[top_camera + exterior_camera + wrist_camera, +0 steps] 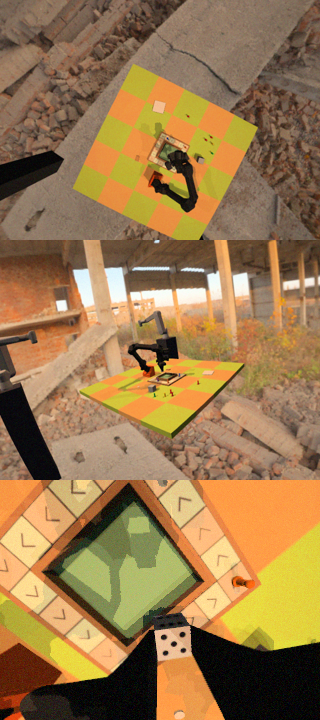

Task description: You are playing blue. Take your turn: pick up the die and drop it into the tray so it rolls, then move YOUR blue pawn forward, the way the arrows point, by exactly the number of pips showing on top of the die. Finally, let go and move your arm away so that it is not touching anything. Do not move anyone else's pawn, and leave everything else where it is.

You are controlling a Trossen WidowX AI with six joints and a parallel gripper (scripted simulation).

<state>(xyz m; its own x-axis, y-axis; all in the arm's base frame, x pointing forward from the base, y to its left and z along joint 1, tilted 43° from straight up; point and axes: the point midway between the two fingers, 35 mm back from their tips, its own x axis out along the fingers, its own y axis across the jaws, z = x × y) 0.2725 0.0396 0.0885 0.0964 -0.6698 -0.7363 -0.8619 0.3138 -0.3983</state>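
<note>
The blue pawn is 100 mm ahead of my gripper tip, 130 mm to the left of it and 80 mm below it. Also, from my gripper tip: purple pawn (20 mm behind, 60 mm to the right, 80 mm below); then green sunken tray (10 mm behind, 60 mm to the left, 100 mm below); then die (right at my gripper tip).
</note>
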